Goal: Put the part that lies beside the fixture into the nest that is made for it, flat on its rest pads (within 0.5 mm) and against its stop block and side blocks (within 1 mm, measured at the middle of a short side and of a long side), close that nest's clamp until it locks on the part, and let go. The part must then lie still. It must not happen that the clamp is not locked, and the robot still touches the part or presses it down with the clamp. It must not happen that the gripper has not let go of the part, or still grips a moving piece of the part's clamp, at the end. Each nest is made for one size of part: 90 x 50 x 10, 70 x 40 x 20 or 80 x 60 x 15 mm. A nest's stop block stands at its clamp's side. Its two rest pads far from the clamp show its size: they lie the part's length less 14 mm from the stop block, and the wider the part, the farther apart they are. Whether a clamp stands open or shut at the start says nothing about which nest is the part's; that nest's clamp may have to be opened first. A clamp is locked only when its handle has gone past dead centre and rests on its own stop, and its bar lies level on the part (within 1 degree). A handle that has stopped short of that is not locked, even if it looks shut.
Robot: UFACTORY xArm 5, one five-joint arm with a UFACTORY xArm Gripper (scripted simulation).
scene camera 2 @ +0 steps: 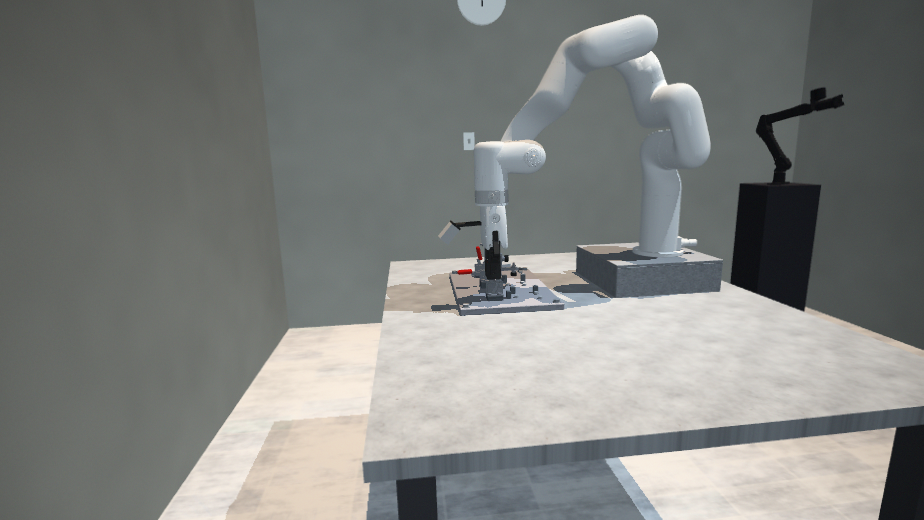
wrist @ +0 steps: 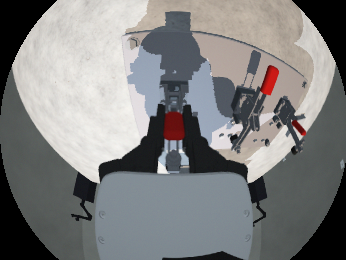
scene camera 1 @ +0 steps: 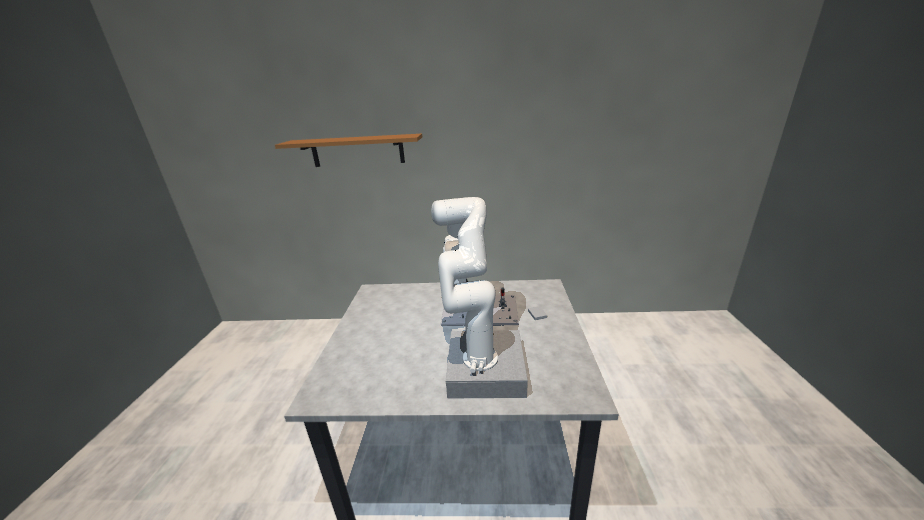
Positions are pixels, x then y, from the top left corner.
Labels:
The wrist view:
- gripper: 173, 114
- grey fixture plate: 214, 66

